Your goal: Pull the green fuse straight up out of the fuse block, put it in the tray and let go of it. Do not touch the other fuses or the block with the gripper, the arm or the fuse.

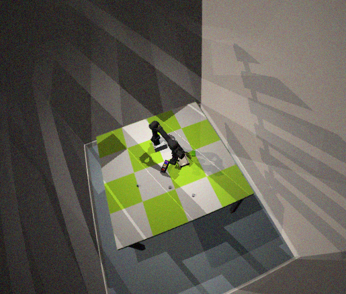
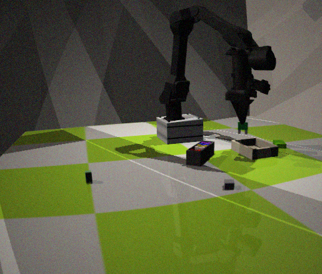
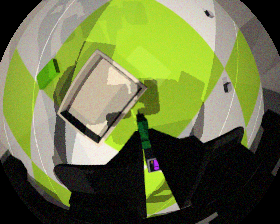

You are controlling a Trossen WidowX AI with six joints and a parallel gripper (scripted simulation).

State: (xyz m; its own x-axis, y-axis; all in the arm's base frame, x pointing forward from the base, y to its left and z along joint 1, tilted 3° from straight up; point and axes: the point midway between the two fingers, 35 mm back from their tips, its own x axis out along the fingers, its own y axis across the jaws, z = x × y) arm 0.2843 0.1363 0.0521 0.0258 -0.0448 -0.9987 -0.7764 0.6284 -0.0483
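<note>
My gripper tip is now 10 cm above the tray, 6 cm to the right of it and 3 cm past it. The rest, counted from my gripper tip: green fuse (1 cm below).
</note>
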